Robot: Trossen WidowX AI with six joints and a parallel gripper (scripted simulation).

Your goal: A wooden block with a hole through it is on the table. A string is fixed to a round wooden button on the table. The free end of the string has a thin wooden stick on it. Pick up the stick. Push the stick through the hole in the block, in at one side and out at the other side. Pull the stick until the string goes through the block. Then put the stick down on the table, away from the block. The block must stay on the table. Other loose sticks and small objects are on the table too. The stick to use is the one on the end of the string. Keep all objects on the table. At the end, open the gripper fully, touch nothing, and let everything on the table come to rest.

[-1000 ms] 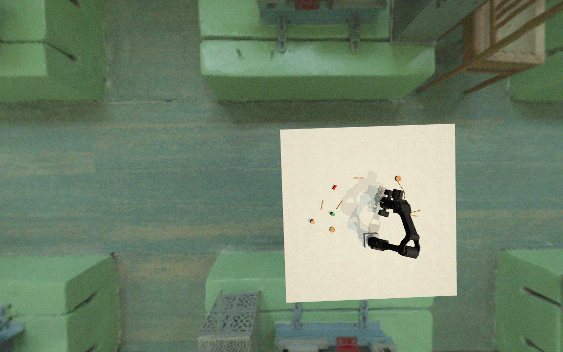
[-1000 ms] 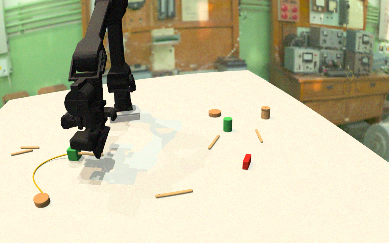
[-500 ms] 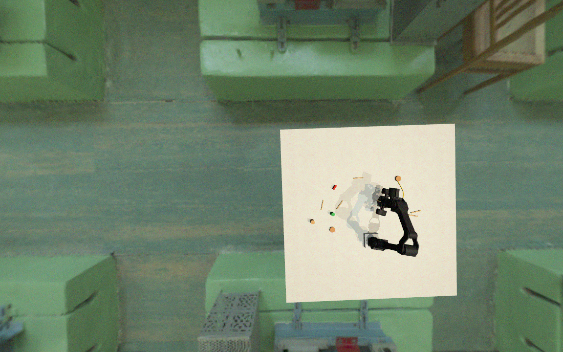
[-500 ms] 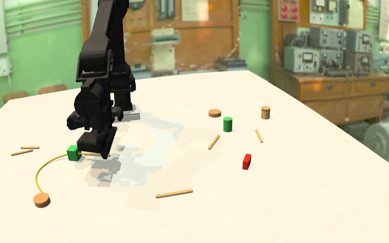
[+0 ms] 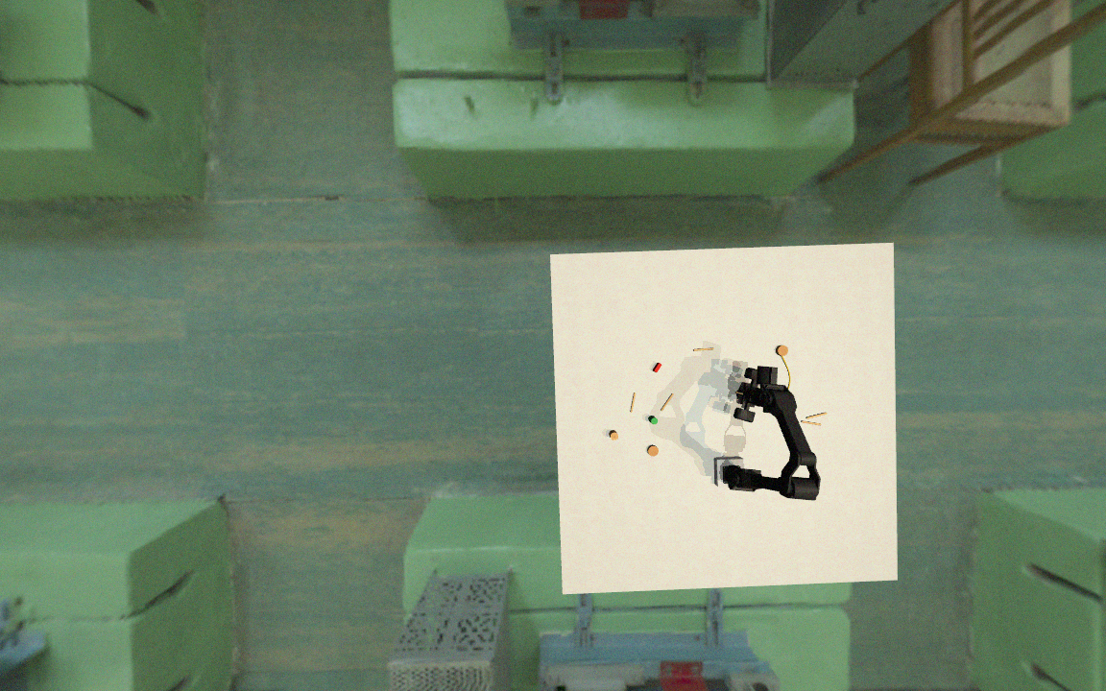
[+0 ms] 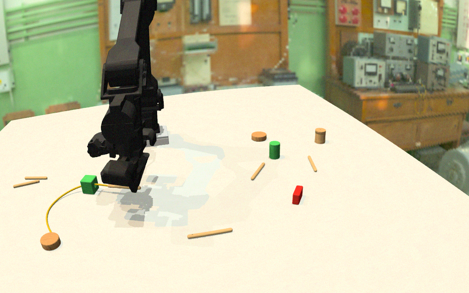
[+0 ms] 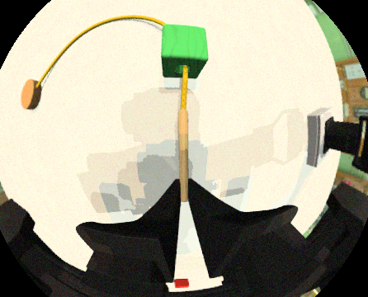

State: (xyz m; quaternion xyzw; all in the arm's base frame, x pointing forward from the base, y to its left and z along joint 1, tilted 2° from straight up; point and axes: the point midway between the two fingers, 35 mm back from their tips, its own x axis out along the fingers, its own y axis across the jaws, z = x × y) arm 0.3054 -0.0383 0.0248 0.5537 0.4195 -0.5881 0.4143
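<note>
Right now the green block is 30 mm behind my gripper tip, 110 mm to the right of it and 10 mm above it. Round my gripper tip: red block: 110 mm ahead, 310 mm to the left; round wooden button: 160 mm ahead, 170 mm to the right; thin wooden stick: 10 mm behind, 40 mm to the right, 10 mm above.
</note>
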